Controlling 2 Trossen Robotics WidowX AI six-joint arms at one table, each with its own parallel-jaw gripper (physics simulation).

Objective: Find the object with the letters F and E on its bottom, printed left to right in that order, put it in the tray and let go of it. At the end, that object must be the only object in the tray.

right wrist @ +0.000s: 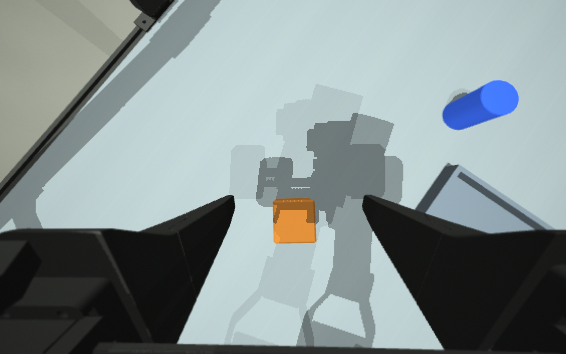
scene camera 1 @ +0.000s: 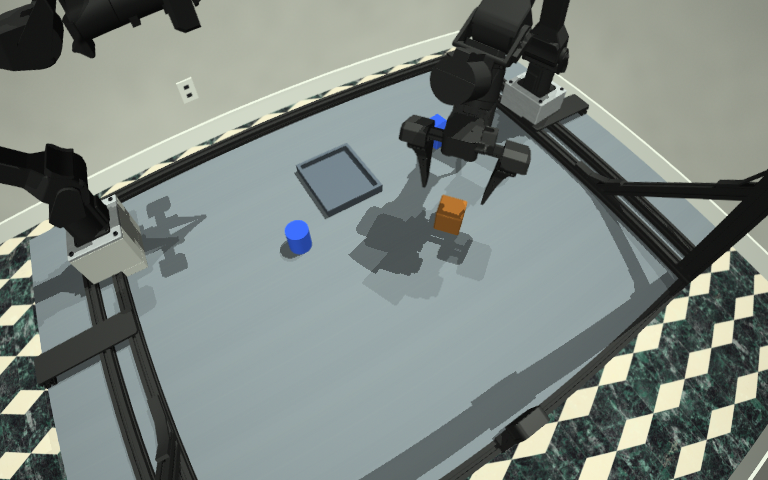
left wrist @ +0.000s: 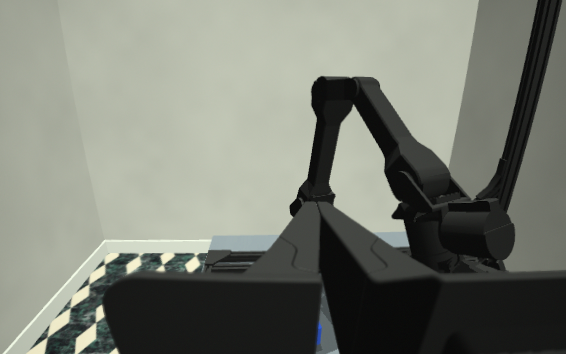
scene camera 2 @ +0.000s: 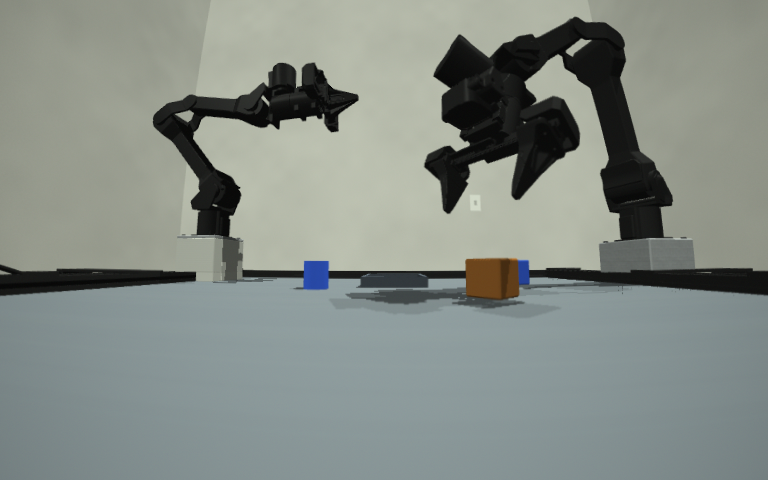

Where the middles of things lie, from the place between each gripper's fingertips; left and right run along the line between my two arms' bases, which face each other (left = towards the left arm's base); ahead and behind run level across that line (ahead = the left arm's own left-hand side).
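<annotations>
The dark grey tray (scene camera 1: 338, 178) is 9 cm to the right of my left hand, 4 cm behind it and 41 cm below it. My right gripper is 100 mm above the tray, 120 mm to the right of it and 190 mm short of it.
</annotations>
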